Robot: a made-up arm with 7 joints.
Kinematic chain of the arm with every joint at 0, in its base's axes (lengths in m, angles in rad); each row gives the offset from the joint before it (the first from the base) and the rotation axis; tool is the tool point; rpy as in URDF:
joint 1: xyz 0 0 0.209 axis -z
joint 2: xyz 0 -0.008 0.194 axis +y
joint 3: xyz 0 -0.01 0.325 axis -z
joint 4: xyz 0 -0.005 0.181 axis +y
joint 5: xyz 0 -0.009 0.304 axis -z
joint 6: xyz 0 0 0.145 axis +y
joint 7: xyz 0 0 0.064 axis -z
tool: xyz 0 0 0 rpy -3.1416 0 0
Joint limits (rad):
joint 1: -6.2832..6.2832
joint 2: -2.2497..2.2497
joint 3: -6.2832..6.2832
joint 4: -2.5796..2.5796
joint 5: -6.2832..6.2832
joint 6: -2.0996..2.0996
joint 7: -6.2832..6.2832
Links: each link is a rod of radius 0.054 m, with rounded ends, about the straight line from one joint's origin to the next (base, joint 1, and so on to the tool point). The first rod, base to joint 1, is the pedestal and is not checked.
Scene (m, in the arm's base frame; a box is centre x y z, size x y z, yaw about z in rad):
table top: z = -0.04
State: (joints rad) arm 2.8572 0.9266 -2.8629 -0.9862 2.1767 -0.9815 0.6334
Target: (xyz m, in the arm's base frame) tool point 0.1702 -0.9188 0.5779
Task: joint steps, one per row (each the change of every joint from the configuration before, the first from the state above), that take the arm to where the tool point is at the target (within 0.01 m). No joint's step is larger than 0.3 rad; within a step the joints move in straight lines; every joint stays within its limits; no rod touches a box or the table.
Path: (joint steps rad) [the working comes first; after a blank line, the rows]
Joints at the target: 1.3932 1.0752 -3.2982 -0.6883 2.2458 -0.8154 0.6334
Straight joint move there: clear.

1: -0.2928 0.0297 -0.0871 0.0596 0.0138 0.0332 0.0000
2: -0.2928 0.0297 -0.0870 0.0596 0.0138 0.0332 0.0000
3: -0.2928 0.0297 -0.0871 0.0595 0.0139 0.0333 0.0000
4: -0.2928 0.0298 -0.0870 0.0596 0.0138 0.0332 0.0000
5: -0.2928 0.0297 -0.0871 0.0596 0.0138 0.0332 0.0000

